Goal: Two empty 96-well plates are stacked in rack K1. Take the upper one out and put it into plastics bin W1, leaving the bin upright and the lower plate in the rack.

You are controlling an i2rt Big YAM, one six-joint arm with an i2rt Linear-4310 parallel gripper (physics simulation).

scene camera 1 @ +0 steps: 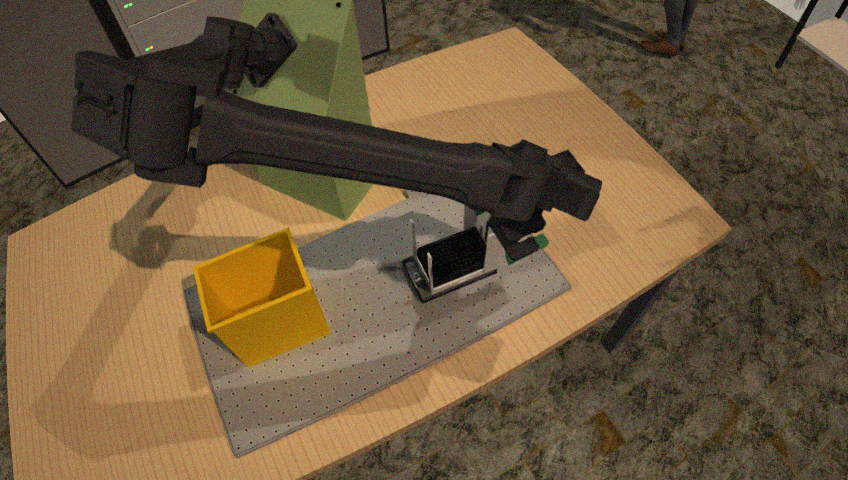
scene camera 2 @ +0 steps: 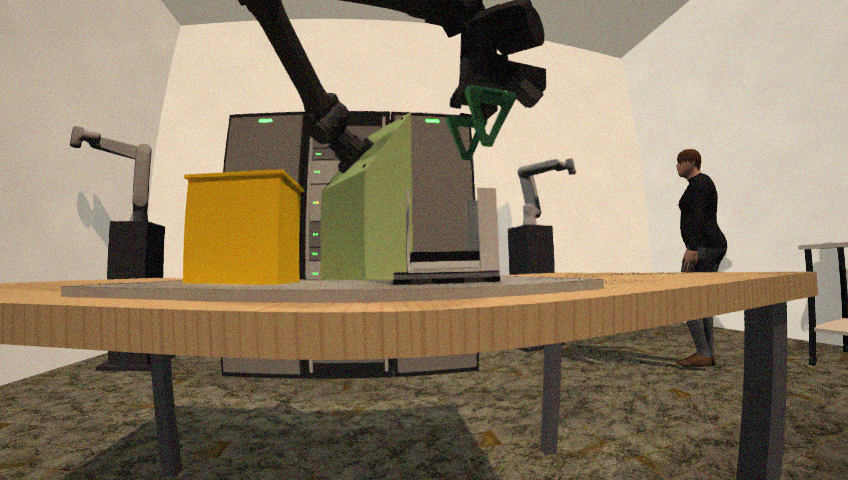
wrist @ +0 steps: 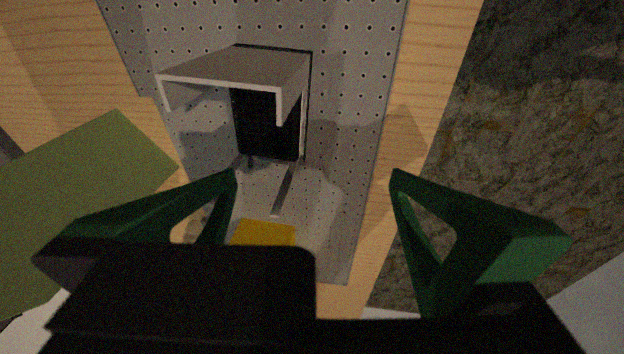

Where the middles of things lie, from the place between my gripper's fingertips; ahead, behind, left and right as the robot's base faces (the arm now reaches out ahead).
The black 96-well plate (scene camera 1: pixel 457 255) is 150 mm below my hand, 80 mm behind it and 10 mm to the right of it. Round my hand: yellow bin W1 (scene camera 2: pixel 243 227): 350 mm to the right, 200 mm behind, 100 mm below.
